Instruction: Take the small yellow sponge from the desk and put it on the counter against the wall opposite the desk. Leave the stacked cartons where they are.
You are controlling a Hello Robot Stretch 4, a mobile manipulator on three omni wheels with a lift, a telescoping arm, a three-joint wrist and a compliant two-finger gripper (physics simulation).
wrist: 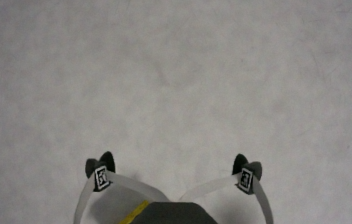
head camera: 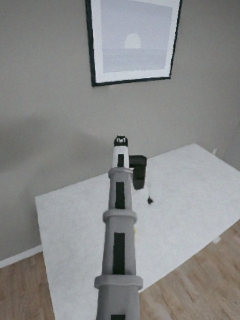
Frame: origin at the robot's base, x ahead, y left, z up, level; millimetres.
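Seen in the pictures: hand at its tool point: (wrist: pixel 173 169) (head camera: pixel 135 202).
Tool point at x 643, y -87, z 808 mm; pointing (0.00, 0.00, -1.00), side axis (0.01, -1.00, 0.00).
Observation:
A point is followed by its place in that frame.
The yellow sponge (head camera: pixel 135 231) {x 510, y -83, z 727 mm} (wrist: pixel 135 213) {x 547, y -31, z 718 mm} shows in part: a tiny sliver at the right edge of the arm in the head view, and a yellow strip at the bottom of the wrist view, left of centre, partly covered by the dark gripper body. It lies on the white desk (head camera: pixel 185 215) {x 628, y -398, z 693 mm} (wrist: pixel 175 75) {x 766, y -85, z 692 mm}. My gripper (wrist: pixel 173 167) {x 643, y -87, z 808 mm} is open, with its fingertips wide apart over the desk top and nothing between them. The sponge is nearer the gripper body than the fingertips. In the head view the arm hides much of the gripper. The counter and the stacked cartons do not show.
The telescoping arm (head camera: pixel 120 250) {x 224, y -3, z 1207 mm} reaches out over the desk. A grey wall (head camera: pixel 50 100) {x 889, y 362, z 1290 mm} with a framed picture (head camera: pixel 134 45) {x 1097, y -65, z 1524 mm} stands behind the desk. Wood floor (head camera: pixel 200 270) {x 518, y -717, z -28 mm} shows at the lower right and lower left.

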